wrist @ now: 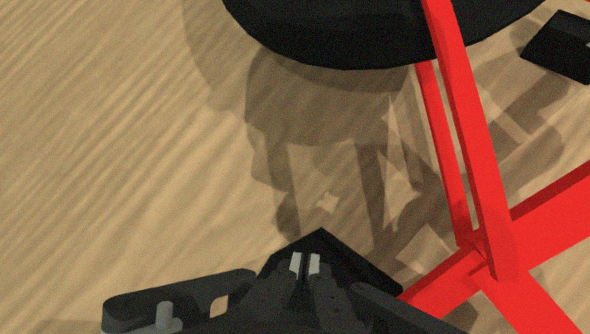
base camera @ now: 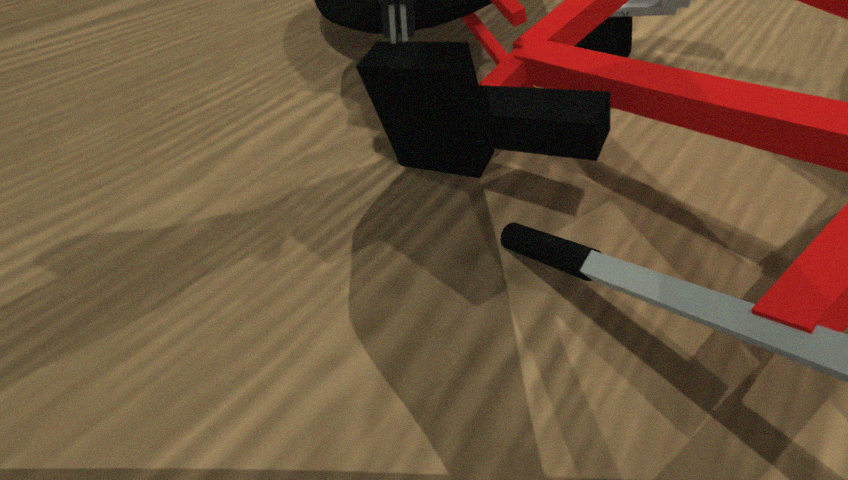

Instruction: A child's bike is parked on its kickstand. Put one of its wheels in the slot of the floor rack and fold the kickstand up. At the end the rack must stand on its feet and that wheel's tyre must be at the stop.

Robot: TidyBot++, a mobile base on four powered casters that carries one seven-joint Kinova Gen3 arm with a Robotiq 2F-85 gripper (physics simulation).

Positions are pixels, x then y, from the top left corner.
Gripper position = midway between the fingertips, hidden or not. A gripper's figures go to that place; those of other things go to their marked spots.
Scene:
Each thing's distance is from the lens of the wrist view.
gripper [wrist: 305, 268]: 18 cm
child's bike [wrist: 495, 258]: 19 cm

